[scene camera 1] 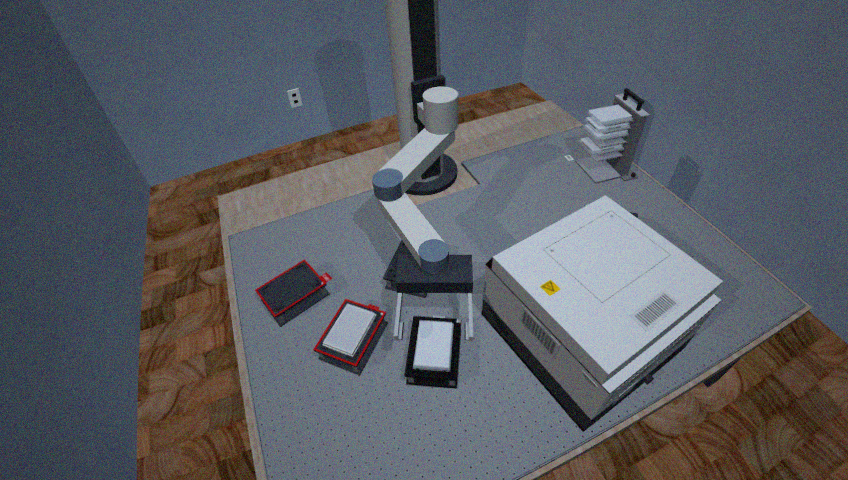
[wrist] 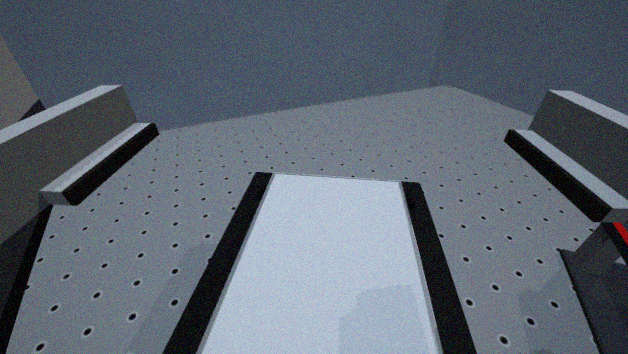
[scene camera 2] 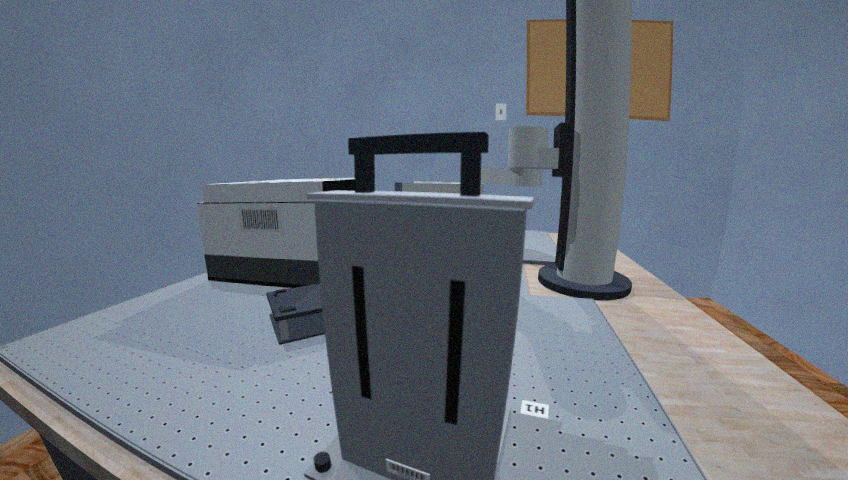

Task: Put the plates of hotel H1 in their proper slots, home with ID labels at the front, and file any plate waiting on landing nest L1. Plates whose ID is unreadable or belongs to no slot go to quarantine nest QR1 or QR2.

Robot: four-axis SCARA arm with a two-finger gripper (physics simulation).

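Frame: origin at the arm's base, x down, y back, z left, level; centimetres.
Seen in the pictures: gripper, fingertip midpoint: (scene camera 1: 433,338) (wrist: 327,110); arm's base at its link origin: (scene camera 1: 423,173) (scene camera 2: 583,282).
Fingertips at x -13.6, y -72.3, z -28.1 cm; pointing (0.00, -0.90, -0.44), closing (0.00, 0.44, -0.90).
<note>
Offsets run from my fingertips to a thing's top centre.
Hotel H1 (scene camera 1: 635,133) (scene camera 2: 422,255) stands at the back right in scene camera 1, holding a stack of several white plates @(dx -8.5, dy +44.4, dz +84.6 cm) (scene camera 1: 608,132). Its back hides them in scene camera 2. A white plate @(dx +5.9, dy +2.1, dz +0.8 cm) (scene camera 1: 433,342) (wrist: 320,240) lies on a black nest @(dx +6.3, dy +2.1, dz +0.8 cm) (scene camera 1: 432,375) (wrist: 225,260). Another white plate @(dx +5.9, dy +14.9, dz -16.3 cm) (scene camera 1: 349,330) lies on a red-rimmed nest @(dx +6.7, dy +14.9, dz -16.3 cm) (scene camera 1: 338,358). A second red-rimmed nest @(dx +6.7, dy +35.5, dz -27.8 cm) (scene camera 1: 290,288) holds no plate. Nest labels and plate IDs are unreadable here. My gripper (scene camera 1: 434,333) (wrist: 327,110) is open and empty, its fingers apart on both sides of the black nest's plate, near its rear end and above it.
A large white instrument @(dx -12.9, dy -8.1, dz +37.8 cm) (scene camera 1: 601,267) (scene camera 2: 261,228) stands close to the right of the gripper. A dark nest @(dx +6.3, dy +29.5, dz +6.6 cm) (scene camera 1: 392,270) is partly hidden under the gripper body. The arm's column (scene camera 1: 401,71) (scene camera 2: 601,142) stands at the back. A dark nest @(dx +6.7, dy +16.9, dz +67.1 cm) (scene camera 2: 297,312) stands partly behind the hotel.
</note>
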